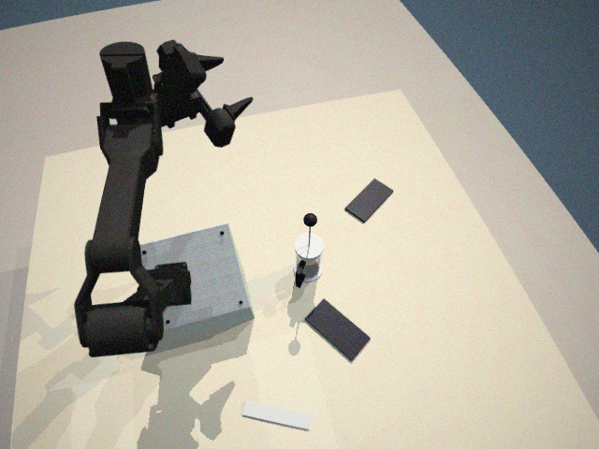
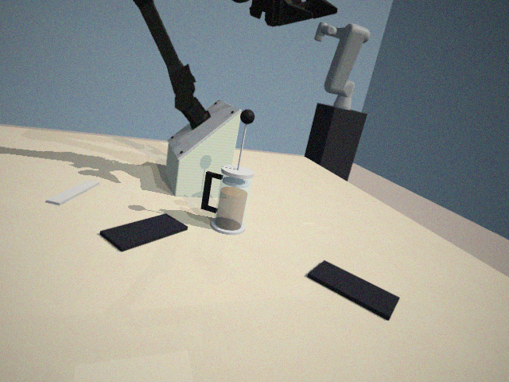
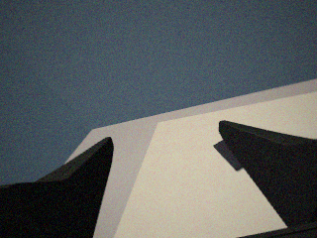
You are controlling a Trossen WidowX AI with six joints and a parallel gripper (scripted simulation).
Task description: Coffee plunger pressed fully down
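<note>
My gripper tip is now 90 mm short of the glass coffee press, 180 mm to the left of it and 360 mm above it. From my gripper tip the other things lie so: white strip 30 mm behind, 500 mm to the right, 480 mm below.
</note>
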